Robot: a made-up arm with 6 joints. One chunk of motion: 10 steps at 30 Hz.
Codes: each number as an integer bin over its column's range. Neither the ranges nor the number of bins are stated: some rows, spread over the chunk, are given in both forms.
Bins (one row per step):
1: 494 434 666 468 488 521
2: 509 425 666 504 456 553
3: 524 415 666 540 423 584
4: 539 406 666 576 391 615
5: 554 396 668 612 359 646
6: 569 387 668 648 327 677
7: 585 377 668 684 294 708
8: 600 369 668 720 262 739
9: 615 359 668 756 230 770
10: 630 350 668 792 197 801
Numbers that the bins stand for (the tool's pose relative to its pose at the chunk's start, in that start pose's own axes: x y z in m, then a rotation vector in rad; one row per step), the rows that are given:
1: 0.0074 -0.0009 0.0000 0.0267 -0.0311 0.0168
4: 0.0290 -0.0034 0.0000 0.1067 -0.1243 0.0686
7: 0.0511 -0.0060 0.0001 0.1867 -0.2175 0.1198
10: 0.0727 -0.0085 0.0001 0.2667 -0.3107 0.1710
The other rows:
2: 0.0146 -0.0017 0.0000 0.0533 -0.0618 0.0345
3: 0.0218 -0.0026 0.0000 0.0800 -0.0935 0.0515
5: 0.0362 -0.0043 0.0001 0.1333 -0.1550 0.0857
6: 0.0434 -0.0051 0.0001 0.1600 -0.1858 0.1027
8: 0.0583 -0.0068 0.0001 0.2133 -0.2482 0.1369
9: 0.0655 -0.0077 0.0001 0.2400 -0.2790 0.1539

